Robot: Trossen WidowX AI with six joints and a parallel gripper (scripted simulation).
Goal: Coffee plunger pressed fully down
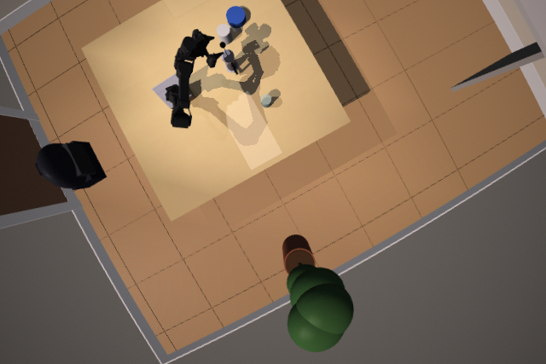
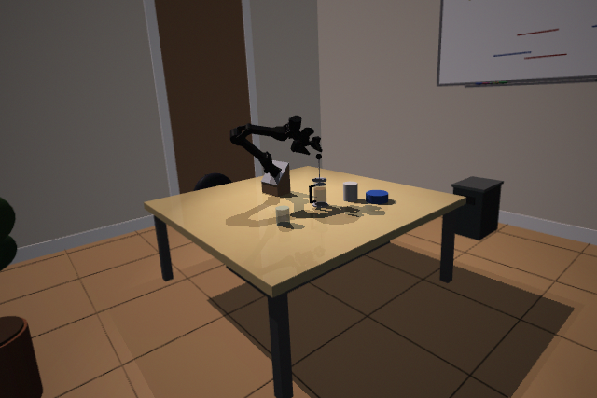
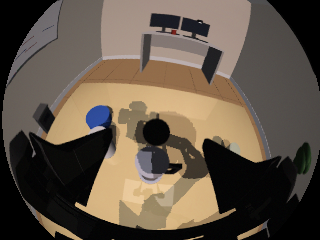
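Right now my gripper tip is 2 cm short of the coffee press, 1 cm to the left of it and 15 cm above it. The rest, counted from my gripper tip: blue disc (17 cm ahead, 28 cm to the left, 26 cm below); then pale cup (12 cm ahead, 30 cm to the right, 24 cm below).
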